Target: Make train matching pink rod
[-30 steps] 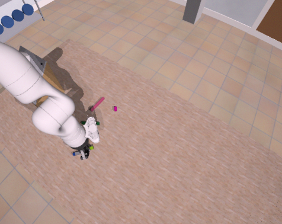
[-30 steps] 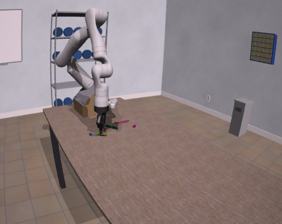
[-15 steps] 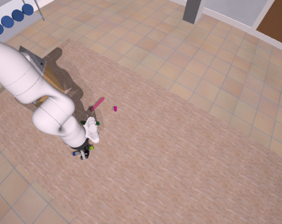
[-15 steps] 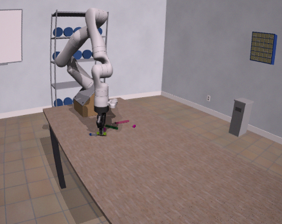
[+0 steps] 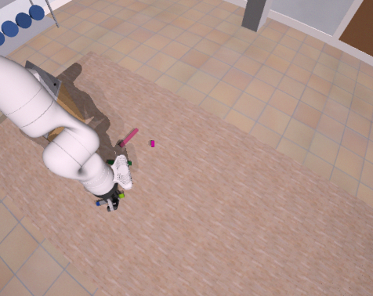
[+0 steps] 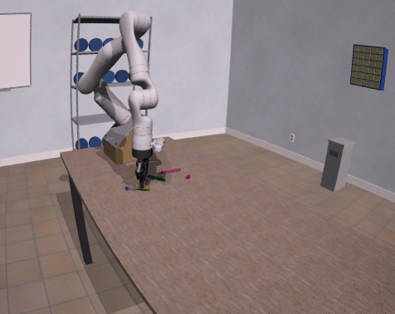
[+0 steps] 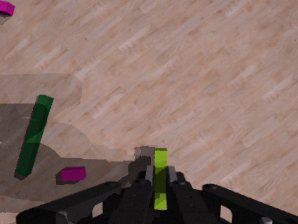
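The lime rod lies 2 cm below my hand. Round my hand: green rod: 9 cm to the left, 8 cm behind, 3 cm below; then grey rod: 4 cm to the right, 3 cm below, 2 cm behind; then blue rod: 5 cm to the right, 4 cm behind, 3 cm below.
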